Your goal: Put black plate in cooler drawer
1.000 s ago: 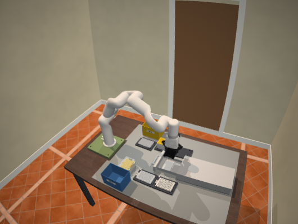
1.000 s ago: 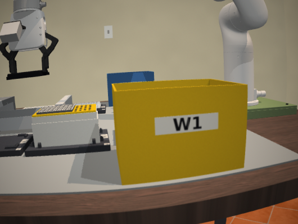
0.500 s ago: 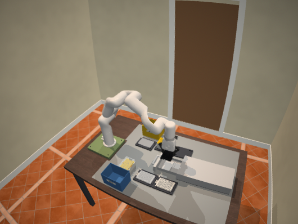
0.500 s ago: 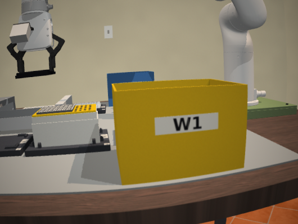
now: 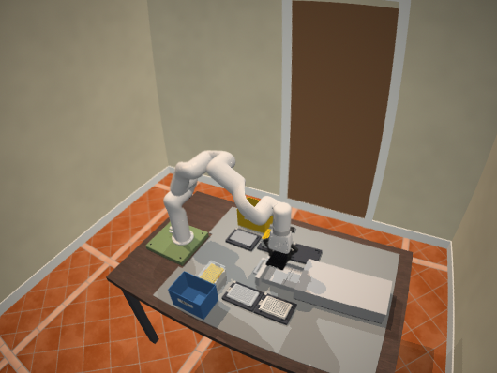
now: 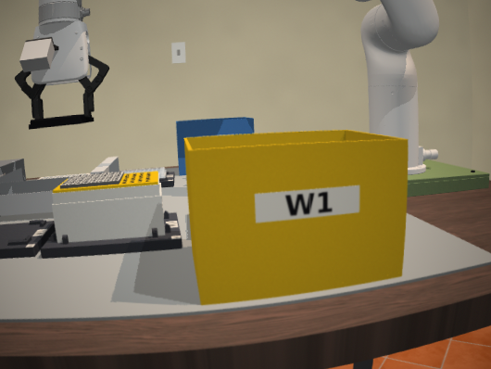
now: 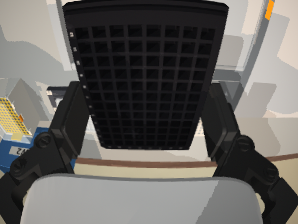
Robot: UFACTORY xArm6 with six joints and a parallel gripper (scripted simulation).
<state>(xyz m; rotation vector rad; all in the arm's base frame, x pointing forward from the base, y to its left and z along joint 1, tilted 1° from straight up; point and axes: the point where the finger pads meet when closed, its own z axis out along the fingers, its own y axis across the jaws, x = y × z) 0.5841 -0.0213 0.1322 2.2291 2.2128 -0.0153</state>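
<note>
Right now my hand is 3 cm short of the cooler drawer and 14 cm above it. Also, from my hand: dark nest: 7 cm ahead, 19 cm to the left, 15 cm below; then black plate: 1 cm below; then tip box: 11 cm behind, 20 cm to the left, 10 cm below.
</note>
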